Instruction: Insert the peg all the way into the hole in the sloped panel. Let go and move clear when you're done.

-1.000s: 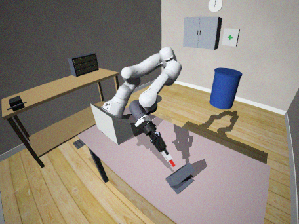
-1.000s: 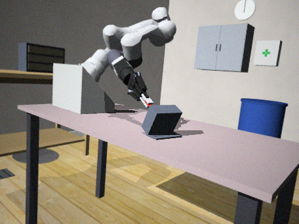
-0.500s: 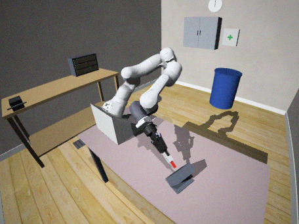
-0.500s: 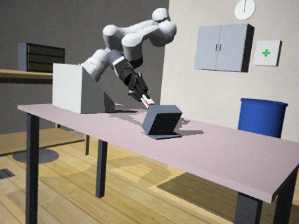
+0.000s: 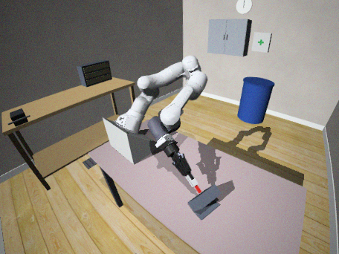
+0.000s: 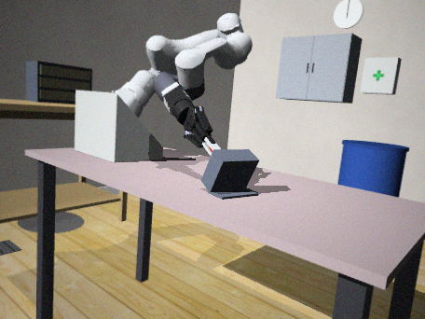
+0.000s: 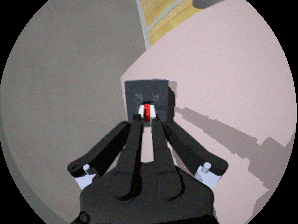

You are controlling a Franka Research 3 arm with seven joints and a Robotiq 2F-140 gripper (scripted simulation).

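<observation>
Now: hand 3 cm short of the red peg and 2 cm above it.
</observation>
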